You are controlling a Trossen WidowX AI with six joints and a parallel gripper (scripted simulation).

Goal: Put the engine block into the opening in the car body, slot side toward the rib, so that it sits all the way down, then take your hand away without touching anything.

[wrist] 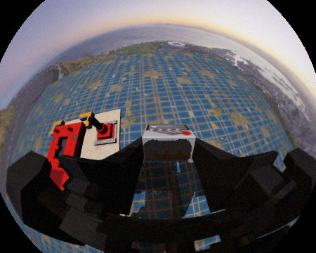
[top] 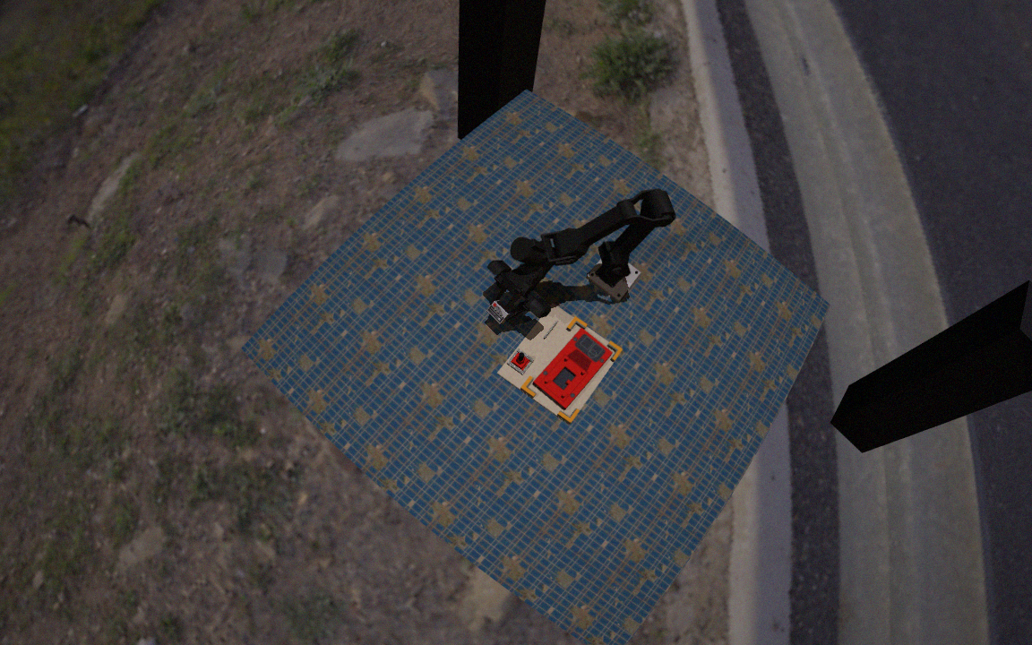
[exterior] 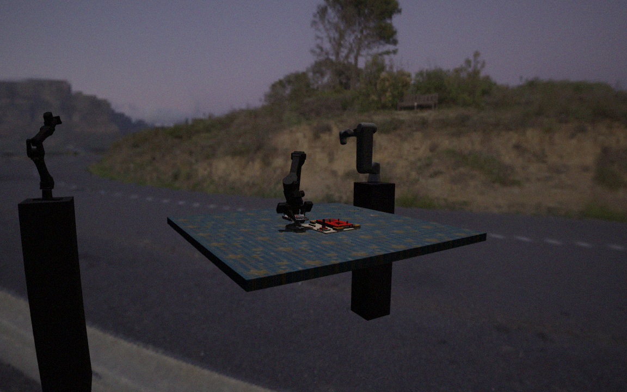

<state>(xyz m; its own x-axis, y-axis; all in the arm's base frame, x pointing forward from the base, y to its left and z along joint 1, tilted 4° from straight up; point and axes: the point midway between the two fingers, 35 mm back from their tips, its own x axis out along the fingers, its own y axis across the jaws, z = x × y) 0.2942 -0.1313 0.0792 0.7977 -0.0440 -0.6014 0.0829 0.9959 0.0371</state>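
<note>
The beige base plate lies 21 cm to the left of my gripper tip, 5 cm below it and 2 cm behind it. Round my gripper tip: engine block (right at my gripper tip).
</note>
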